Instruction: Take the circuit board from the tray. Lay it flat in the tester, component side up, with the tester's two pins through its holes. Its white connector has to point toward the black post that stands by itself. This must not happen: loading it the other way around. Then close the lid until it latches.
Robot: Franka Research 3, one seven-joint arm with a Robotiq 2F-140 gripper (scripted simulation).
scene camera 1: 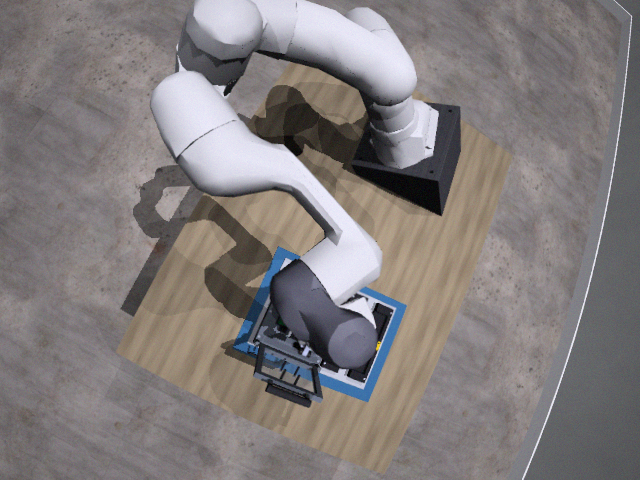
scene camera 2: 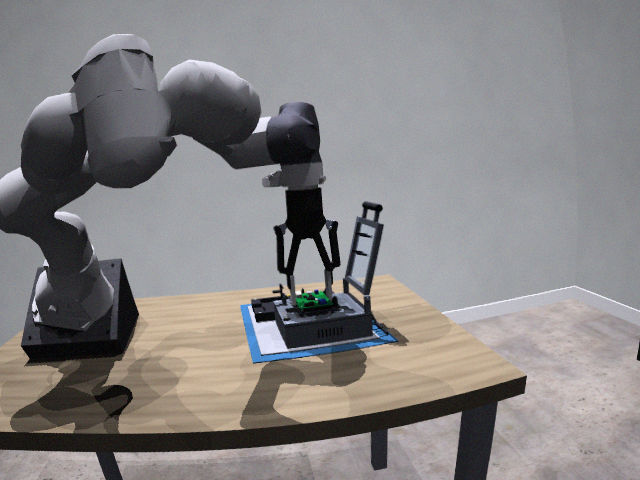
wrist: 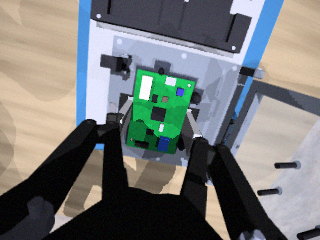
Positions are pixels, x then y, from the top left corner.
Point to a tester lid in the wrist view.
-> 270,127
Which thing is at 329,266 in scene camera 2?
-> My gripper.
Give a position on a green circuit board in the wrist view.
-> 160,102
